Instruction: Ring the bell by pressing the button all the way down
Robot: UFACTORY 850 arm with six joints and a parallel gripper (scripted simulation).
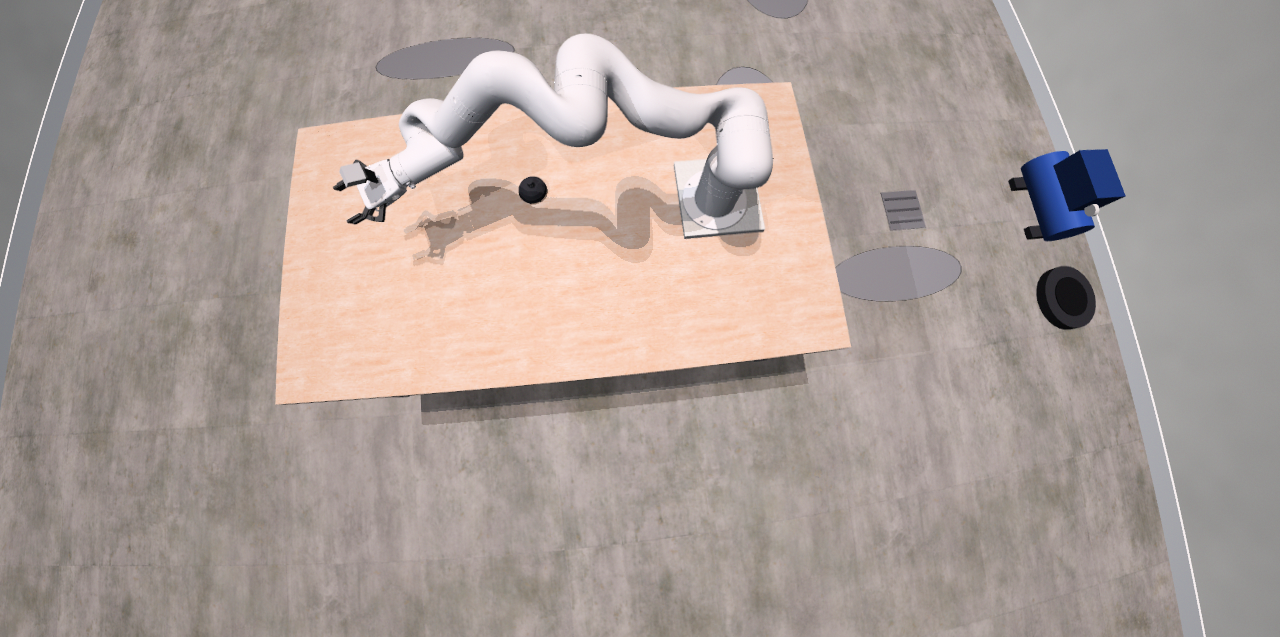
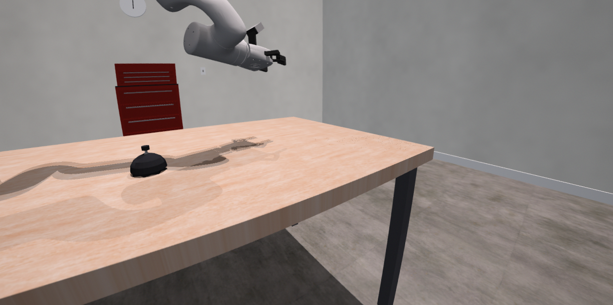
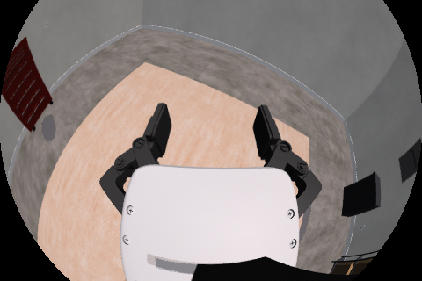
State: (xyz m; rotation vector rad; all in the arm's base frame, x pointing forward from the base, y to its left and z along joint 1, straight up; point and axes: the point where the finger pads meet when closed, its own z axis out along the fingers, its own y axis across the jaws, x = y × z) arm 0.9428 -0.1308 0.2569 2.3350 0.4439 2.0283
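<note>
The bell button lies 440 mm behind my hand, 40 mm to the right of it and 220 mm below it. From my hand the other things lie so: black dome bell (440 mm behind, 40 mm to the right, 240 mm below).
</note>
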